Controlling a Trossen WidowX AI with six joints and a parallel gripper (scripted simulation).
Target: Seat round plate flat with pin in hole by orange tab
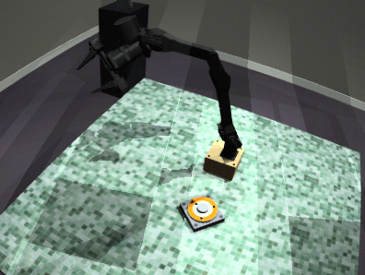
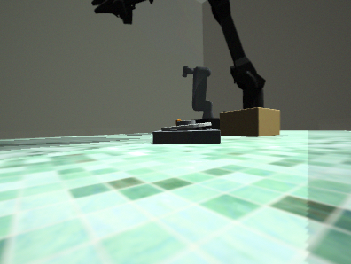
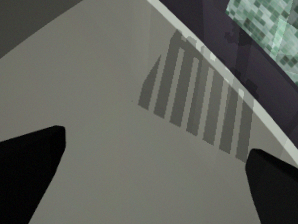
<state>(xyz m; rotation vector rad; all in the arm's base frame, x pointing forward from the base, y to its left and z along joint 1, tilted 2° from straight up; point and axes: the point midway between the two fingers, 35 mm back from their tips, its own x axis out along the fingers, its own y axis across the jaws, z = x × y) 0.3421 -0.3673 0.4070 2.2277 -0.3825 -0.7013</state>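
My gripper tip is now 9 cm past the round plate, 38 cm to the right of it and 43 cm above it. Also, from my gripper tip: base: 8 cm behind, 40 cm to the left, 44 cm below.
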